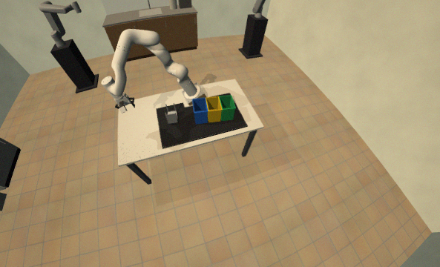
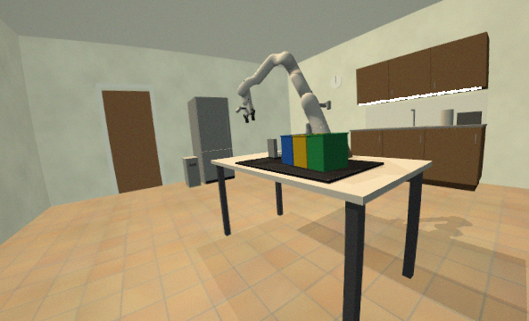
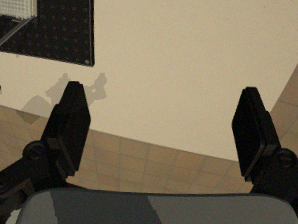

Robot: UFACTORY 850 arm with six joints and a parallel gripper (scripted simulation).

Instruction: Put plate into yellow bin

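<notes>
The 96-well plate lies 3 cm behind my hand, 33 cm to the left of it and 28 cm below it. Also, from my hand: green bin (10 cm ahead, 86 cm to the left, 23 cm below); yellow bin (7 cm ahead, 73 cm to the left, 23 cm below); blue bin (5 cm ahead, 60 cm to the left, 23 cm below).
</notes>
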